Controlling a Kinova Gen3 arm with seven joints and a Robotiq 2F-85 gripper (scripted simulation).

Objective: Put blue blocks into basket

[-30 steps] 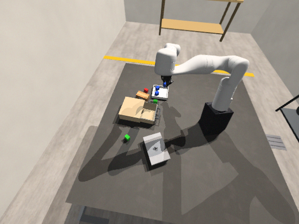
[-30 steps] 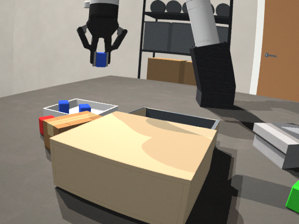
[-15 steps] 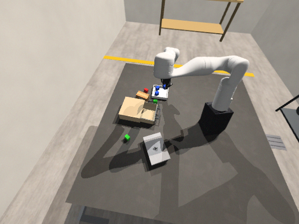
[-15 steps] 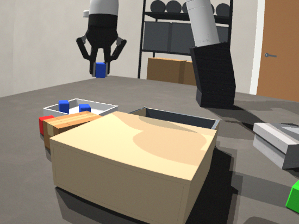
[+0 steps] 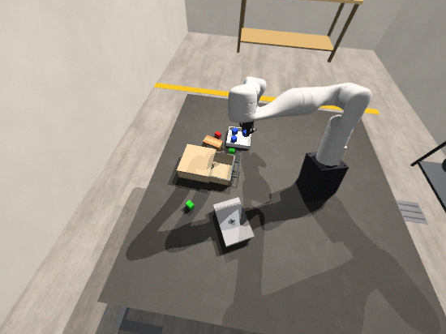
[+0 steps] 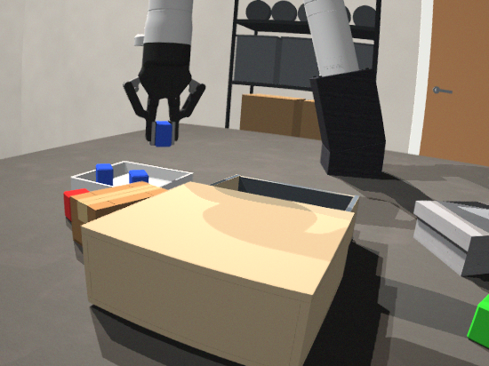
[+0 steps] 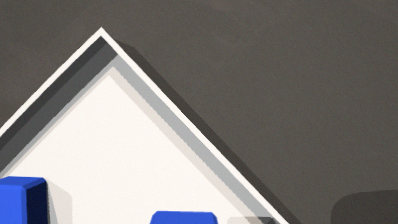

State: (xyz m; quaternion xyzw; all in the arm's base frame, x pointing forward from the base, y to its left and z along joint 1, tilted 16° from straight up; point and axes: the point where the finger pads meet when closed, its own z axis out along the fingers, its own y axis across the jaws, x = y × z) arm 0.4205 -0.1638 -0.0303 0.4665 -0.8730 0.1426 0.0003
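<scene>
The basket is 40 mm ahead of my hand, 30 mm to the right of it and 80 mm below it. From my hand the other things lie so: red block (170 mm ahead, 80 mm below); then brown box (170 mm ahead, 90 mm to the left, 60 mm below); then drawer (70 mm ahead, 240 mm to the left, 70 mm below).
</scene>
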